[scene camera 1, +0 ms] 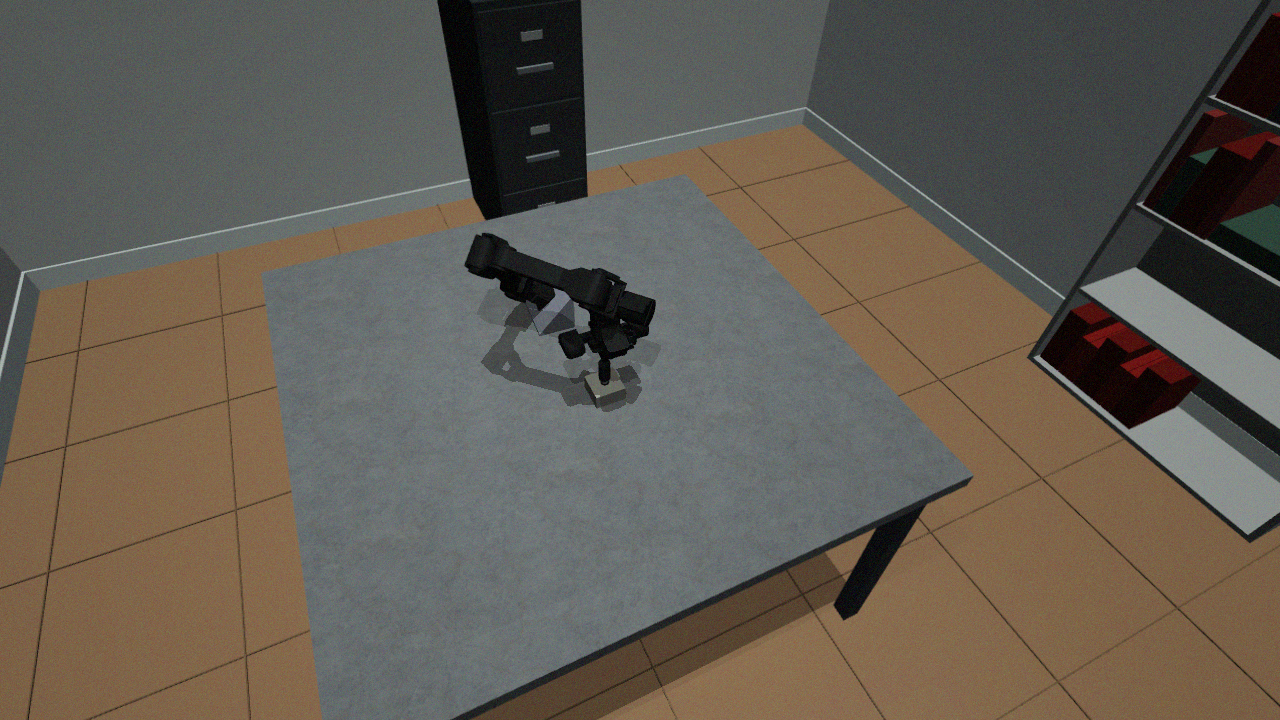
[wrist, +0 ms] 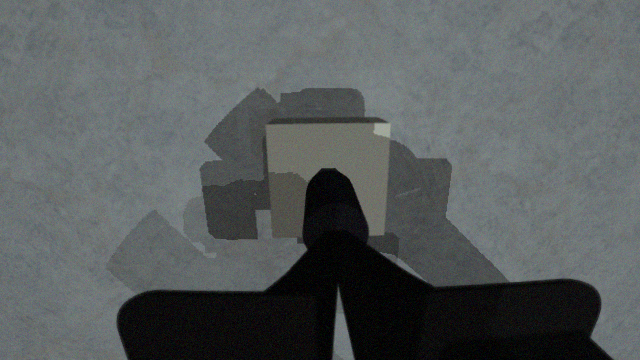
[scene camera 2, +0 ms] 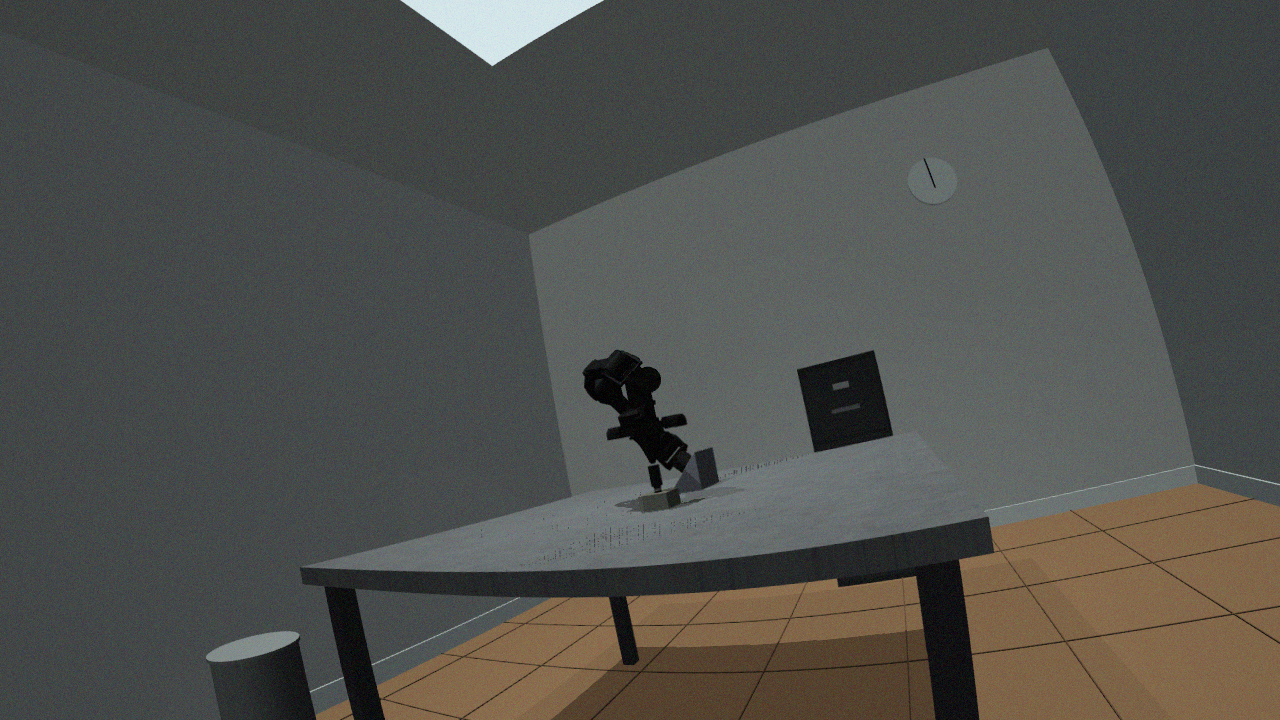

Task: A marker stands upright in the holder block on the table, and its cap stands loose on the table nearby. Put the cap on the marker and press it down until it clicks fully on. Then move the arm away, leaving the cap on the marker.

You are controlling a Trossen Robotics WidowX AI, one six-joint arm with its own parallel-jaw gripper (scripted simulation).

my gripper: scene camera 1 604, 361; wrist; scene camera 2
same spot on my gripper: (scene camera 2: 649, 443) = (wrist: 313, 290)
